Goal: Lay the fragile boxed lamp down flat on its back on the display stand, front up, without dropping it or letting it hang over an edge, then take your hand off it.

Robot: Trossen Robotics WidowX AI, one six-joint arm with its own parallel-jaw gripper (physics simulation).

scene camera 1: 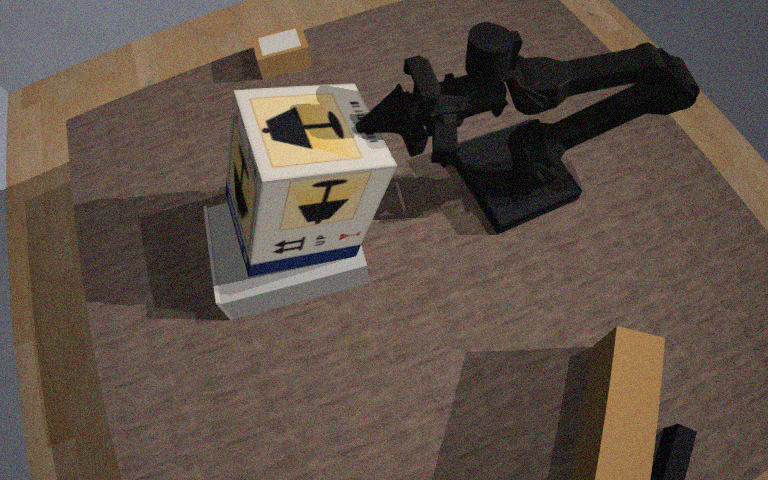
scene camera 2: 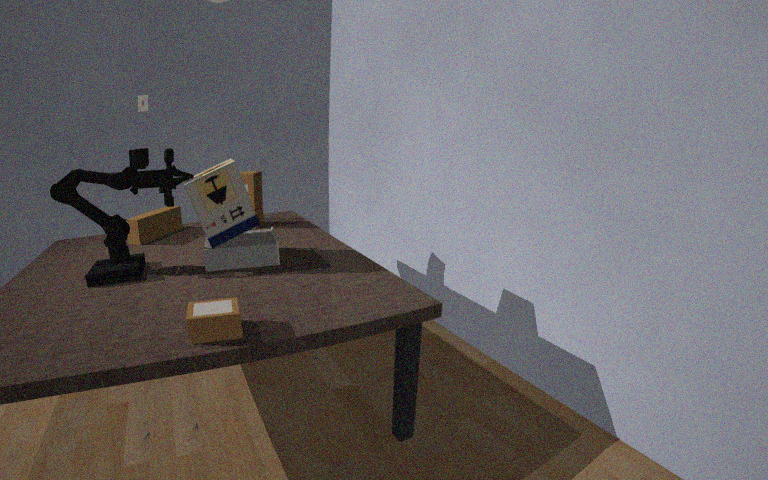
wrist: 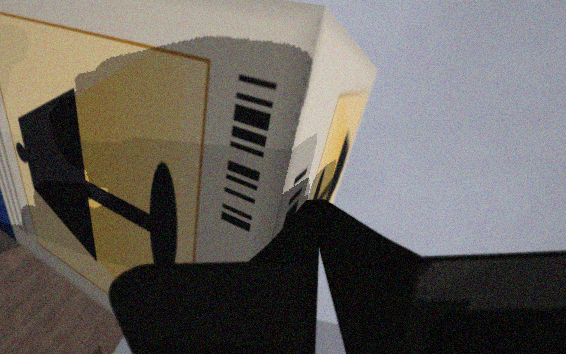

My gripper is shut and touches a boxed lamp. Further things: a display stand.
My gripper is seen too in scene camera 2 and in the wrist view.
